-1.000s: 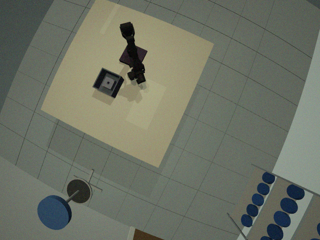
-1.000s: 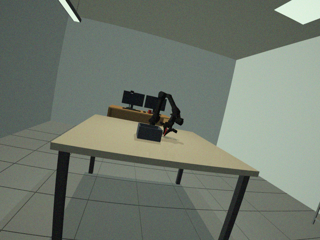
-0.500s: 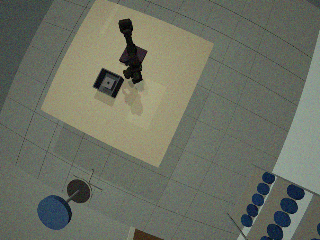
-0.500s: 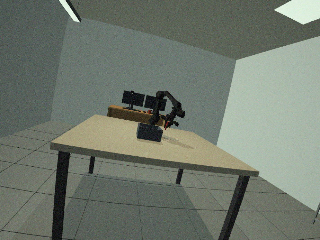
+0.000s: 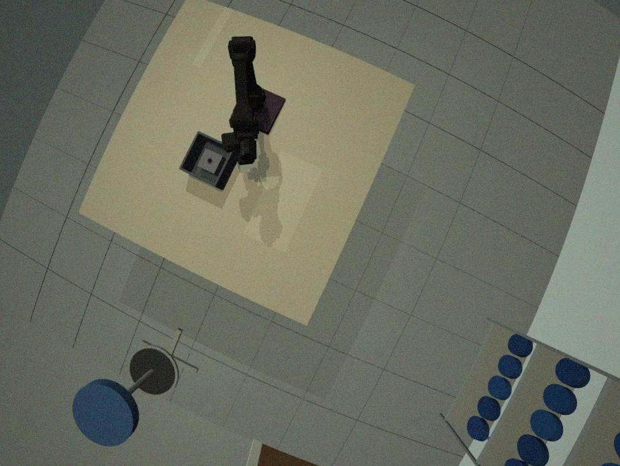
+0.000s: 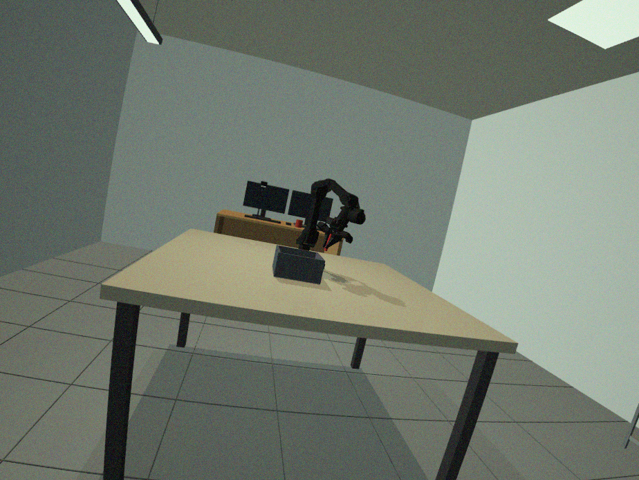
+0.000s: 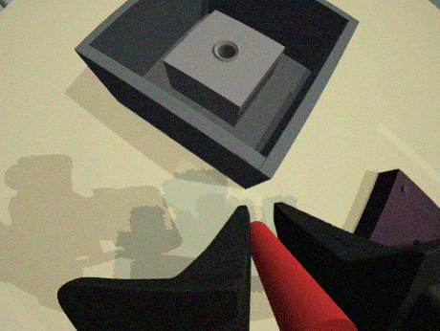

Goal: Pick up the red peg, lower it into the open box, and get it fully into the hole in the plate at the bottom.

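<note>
The grey plate lies 90 mm ahead of my gripper tip, 120 mm to the right of it and 80 mm below it. Round my gripper tip: red peg 10 mm behind, 20 mm to the left, 20 mm above; then dark box 90 mm ahead, 120 mm to the right, 100 mm below.
</note>
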